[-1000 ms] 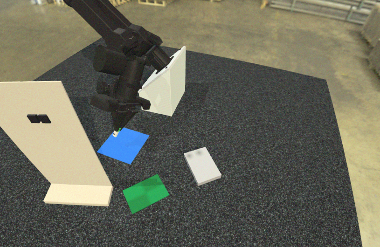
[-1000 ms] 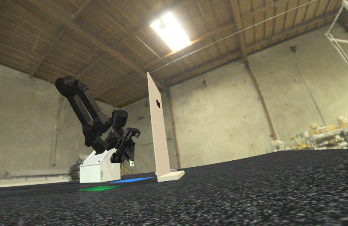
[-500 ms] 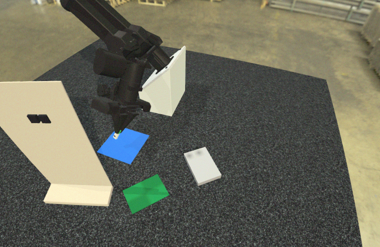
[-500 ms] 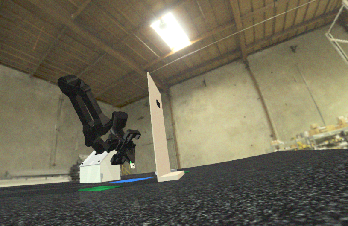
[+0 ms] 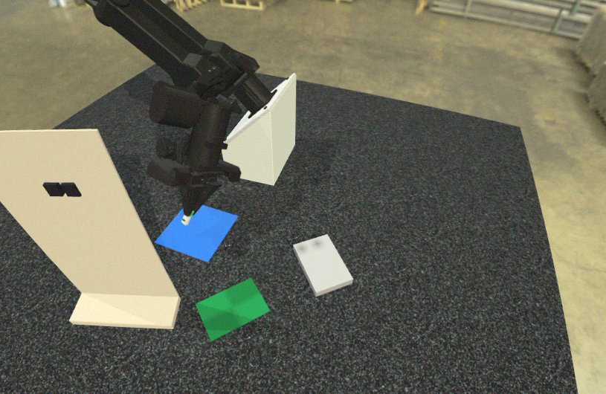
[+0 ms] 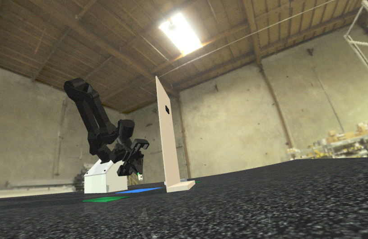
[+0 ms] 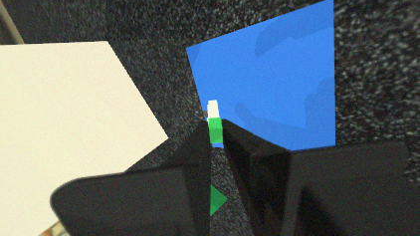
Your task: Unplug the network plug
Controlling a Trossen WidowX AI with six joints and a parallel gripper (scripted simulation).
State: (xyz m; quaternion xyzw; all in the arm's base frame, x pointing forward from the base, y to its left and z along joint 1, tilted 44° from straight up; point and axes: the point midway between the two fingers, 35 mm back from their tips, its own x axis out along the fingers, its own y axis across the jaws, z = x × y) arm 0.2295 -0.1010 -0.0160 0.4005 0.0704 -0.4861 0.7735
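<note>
Now: the blue square 5 cm below my gripper tip and 1 cm behind it. The rest, counted from my gripper tip: network plug: right at my gripper tip; then panel: 16 cm ahead, 10 cm above, 4 cm to the right.
</note>
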